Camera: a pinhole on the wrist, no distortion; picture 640 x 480 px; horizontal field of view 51.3 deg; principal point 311.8 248.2 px. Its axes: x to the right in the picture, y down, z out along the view. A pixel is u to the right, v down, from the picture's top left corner.
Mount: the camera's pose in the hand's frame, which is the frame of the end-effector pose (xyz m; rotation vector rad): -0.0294 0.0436 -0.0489 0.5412 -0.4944 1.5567
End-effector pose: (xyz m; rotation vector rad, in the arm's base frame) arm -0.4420 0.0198 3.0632 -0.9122 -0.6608 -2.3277
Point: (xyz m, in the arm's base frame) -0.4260 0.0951 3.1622
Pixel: 496.8 10.2
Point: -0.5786 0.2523 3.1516
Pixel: 83.2 65.4
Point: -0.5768 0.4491 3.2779
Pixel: 220.0 116.4
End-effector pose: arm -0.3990 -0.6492 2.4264 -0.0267 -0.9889 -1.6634
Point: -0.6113 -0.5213 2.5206
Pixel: 403.6 171.3
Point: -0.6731 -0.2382 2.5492
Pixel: 518.0 449.7
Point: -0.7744 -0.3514 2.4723
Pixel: 325.9 339.1
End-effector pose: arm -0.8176 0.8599 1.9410 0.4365 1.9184 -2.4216
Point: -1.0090 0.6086 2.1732
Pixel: 365.7 95.4
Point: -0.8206 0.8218 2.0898
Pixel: 84.4 311.4
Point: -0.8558 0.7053 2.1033
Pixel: 341.1 265.0
